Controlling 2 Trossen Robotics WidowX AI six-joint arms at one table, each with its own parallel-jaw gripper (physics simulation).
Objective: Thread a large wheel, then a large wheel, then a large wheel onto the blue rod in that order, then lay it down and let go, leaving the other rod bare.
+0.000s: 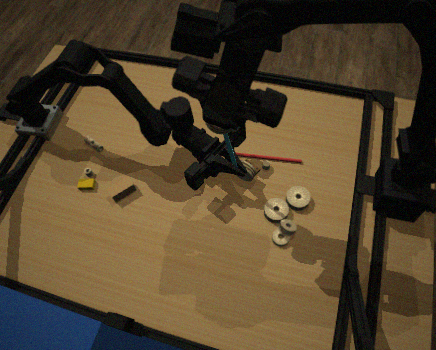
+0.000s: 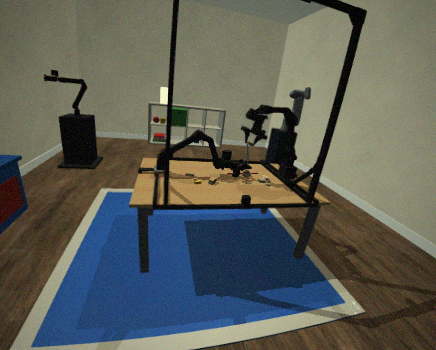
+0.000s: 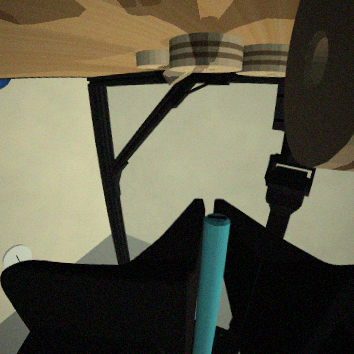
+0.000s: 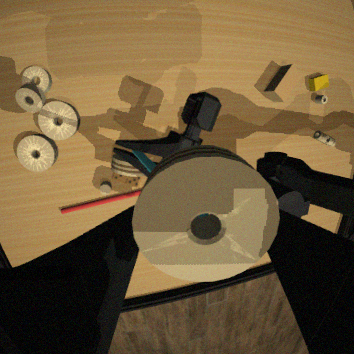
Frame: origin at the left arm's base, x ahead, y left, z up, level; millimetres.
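Seen in the pictures: left gripper, fingertip midpoint: (image 1: 245,173) (image 2: 251,167) (image 3: 207,206) (image 4: 113,145); right gripper, fingertip midpoint: (image 2: 249,144) (image 4: 201,213); left arm's base, origin of the base link: (image 1: 36,117) (image 2: 161,168); right arm's base, origin of the base link: (image 1: 407,179) (image 2: 288,165).
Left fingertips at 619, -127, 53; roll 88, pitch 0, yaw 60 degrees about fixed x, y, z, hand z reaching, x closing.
Offsets run from my left fingertips to a thing's middle, as dx, dy, dz.
My left gripper (image 1: 242,172) (image 3: 207,206) is shut on the blue rod @(-38, +20, +77) (image 1: 230,147) (image 2: 247,152) (image 3: 214,285) (image 4: 143,160) near its lower end and holds it steeply above the table. My right gripper (image 4: 201,213) is shut on a large wheel @(-45, +8, +176) (image 4: 165,200) at the rod's upper end; a speck of blue shows in its hole, but whether the rod is inside is unclear. No wheel shows on the rod's visible stretch. Another large wheel @(-10, +43, -62) (image 1: 253,168) (image 3: 325,115) (image 4: 124,166) stands on edge beside the left fingertips. Two large wheels @(+124, -2, -80) (image 1: 305,202) @(+77, -41, -80) (image 1: 270,212) (image 4: 48,122) (image 4: 27,160) lie flat.
The red rod @(-6, +103, -85) (image 1: 272,158) (image 4: 95,202) lies bare behind the left fingertips, near a small grey cylinder @(+40, +79, -81) (image 1: 266,165) (image 4: 105,187). Two smaller wheels @(+107, -81, -74) (image 1: 293,228) @(+95, -104, -83) (image 1: 277,240) lie by the flat large ones. A brown block @(-302, -45, -75) (image 1: 125,193), yellow block @(-403, -42, -82) (image 1: 86,184) and connector @(-429, +79, -81) (image 1: 93,144) lie at left.
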